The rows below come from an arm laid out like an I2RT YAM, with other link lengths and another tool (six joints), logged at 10 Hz.
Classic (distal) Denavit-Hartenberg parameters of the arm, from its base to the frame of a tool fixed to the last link. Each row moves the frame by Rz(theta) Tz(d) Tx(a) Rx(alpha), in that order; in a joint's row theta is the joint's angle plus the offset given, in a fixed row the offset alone. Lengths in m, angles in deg.
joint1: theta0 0; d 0.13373; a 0.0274; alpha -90
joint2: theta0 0; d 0; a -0.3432; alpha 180
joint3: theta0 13.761; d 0; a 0.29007; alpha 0
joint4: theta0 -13.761; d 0.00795; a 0.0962; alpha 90
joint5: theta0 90; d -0.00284; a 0; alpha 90
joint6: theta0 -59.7; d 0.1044; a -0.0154; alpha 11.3
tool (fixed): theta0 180; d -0.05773; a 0; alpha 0
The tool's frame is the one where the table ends.
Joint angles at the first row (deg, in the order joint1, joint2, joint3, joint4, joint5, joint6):
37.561 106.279 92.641 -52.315 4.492 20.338
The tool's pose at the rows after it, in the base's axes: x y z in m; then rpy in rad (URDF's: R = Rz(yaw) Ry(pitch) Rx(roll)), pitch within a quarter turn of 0, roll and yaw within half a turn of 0:
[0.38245 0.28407 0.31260 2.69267 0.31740 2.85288]
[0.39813 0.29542 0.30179 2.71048 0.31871 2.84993]
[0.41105 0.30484 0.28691 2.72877 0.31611 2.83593]
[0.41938 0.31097 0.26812 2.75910 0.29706 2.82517]
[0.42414 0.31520 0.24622 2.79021 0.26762 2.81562]
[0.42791 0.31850 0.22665 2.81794 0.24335 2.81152]
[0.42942 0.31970 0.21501 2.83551 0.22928 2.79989]
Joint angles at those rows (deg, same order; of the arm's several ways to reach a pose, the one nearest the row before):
37.561 110.192 95.658 -53.080 5.672 20.359
37.562 114.017 99.153 -53.516 6.437 20.579
37.562 117.448 101.536 -53.473 7.268 21.475
37.539 120.487 102.848 -53.866 7.683 22.524
37.540 123.153 103.087 -53.953 7.573 23.661
37.539 125.513 103.307 -53.954 7.442 24.359
37.518 126.825 103.307 -54.019 7.508 25.256

